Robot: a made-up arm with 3 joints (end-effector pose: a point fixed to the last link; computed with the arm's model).
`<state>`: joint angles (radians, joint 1 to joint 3).
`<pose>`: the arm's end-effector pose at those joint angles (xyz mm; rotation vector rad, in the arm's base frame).
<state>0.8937 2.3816 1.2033</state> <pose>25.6 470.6 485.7 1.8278 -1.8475 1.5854</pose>
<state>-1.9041 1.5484 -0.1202</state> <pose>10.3 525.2 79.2 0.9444 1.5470 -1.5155</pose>
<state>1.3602 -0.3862 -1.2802</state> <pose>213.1 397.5 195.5 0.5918 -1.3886 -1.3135</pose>
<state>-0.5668 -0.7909 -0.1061</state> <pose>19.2 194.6 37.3 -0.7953 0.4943 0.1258</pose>
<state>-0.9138 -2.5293 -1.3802</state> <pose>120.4 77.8 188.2 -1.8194 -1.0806 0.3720</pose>
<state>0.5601 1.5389 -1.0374</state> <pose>-36.9 528.8 336.7 1.5158 0.3550 -0.3911</pose>
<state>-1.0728 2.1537 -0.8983</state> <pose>228.4 434.7 244.7 1.6366 1.5523 -1.6528</pose>
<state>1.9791 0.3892 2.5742</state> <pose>-42.5 542.2 501.6 2.3732 1.0384 -1.7619</pose>
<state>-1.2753 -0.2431 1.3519</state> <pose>-69.9 282.5 -126.0 0.6873 1.2215 1.2996</pose>
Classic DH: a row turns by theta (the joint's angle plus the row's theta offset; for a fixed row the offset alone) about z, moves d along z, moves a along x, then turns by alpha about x. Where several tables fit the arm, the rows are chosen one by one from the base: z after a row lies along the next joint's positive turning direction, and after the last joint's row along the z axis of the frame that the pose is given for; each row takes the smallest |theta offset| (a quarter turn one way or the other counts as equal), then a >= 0, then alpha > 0; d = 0 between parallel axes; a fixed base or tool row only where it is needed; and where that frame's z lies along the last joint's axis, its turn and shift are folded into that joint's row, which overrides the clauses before.
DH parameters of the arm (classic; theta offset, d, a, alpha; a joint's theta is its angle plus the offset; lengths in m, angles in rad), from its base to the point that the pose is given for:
base (fixed): 0 0.179 0 1.5708
joint 1: 1.5708 -0.328 0.036 1.5708
joint 2: -1.5708 0.186 0.106 -1.5708
joint 3: -0.6643 0 -0.1346 0
tool (fixed): -0.9065 -0.197 0 0

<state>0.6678 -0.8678 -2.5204</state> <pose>320.8 333.2 82.0 0.4697 -1.3623 -2.4927</pose>
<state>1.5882 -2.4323 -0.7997</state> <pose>-126.7 130.1 229.0 1.5634 1.4865 2.1832</pose>
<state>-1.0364 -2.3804 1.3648</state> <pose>290.8 189.9 34.2 1.5627 -1.9966 -1.7175</pose>
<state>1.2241 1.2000 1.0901</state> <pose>129.9 505.6 388.9 0.3761 -1.6248 1.5808</pose>
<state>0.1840 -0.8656 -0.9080</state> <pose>82.1 246.8 18.8 -0.7278 -0.5546 -0.9262</pose>
